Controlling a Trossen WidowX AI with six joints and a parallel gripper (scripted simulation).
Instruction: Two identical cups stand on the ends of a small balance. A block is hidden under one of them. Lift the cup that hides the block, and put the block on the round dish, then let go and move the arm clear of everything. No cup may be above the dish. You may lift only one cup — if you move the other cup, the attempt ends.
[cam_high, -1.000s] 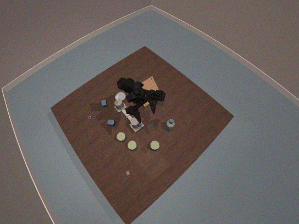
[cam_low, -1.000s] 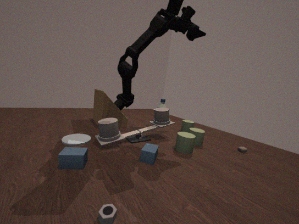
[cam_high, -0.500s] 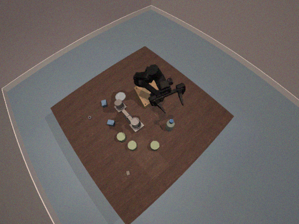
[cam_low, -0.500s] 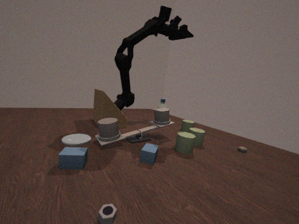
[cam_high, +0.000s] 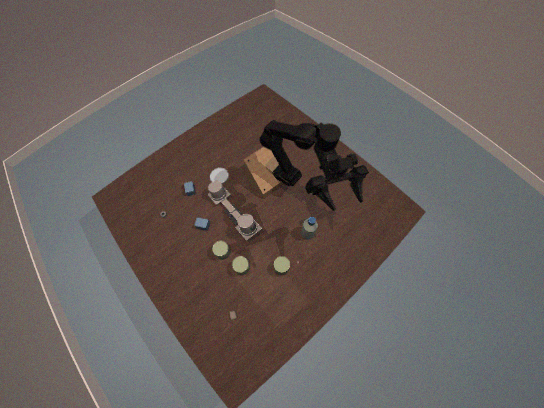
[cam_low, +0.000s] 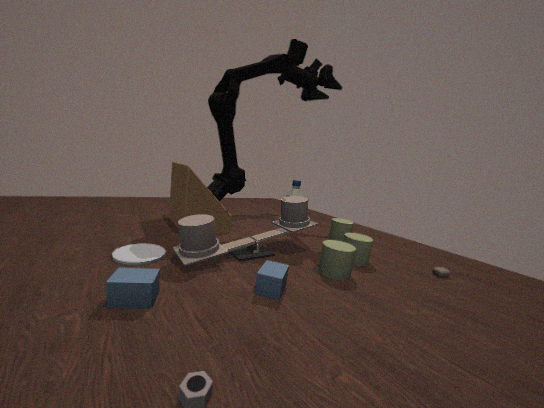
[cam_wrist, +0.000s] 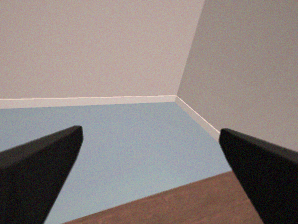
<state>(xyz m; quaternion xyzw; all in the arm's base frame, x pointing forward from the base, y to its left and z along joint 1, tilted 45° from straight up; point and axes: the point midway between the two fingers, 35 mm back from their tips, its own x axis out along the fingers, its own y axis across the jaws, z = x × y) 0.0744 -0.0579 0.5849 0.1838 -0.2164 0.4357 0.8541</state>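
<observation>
The grey cup is 59 cm to the right of my gripper tip, 45 cm below it and 9 cm ahead of it. From my gripper tip the other things lie so: bottle: 40 cm below, 11 cm to the right, 4 cm behind; small stone: 50 cm below, 46 cm ahead, 11 cm to the right; grey block: 57 cm to the right, 47 cm below, 10 cm ahead.
</observation>
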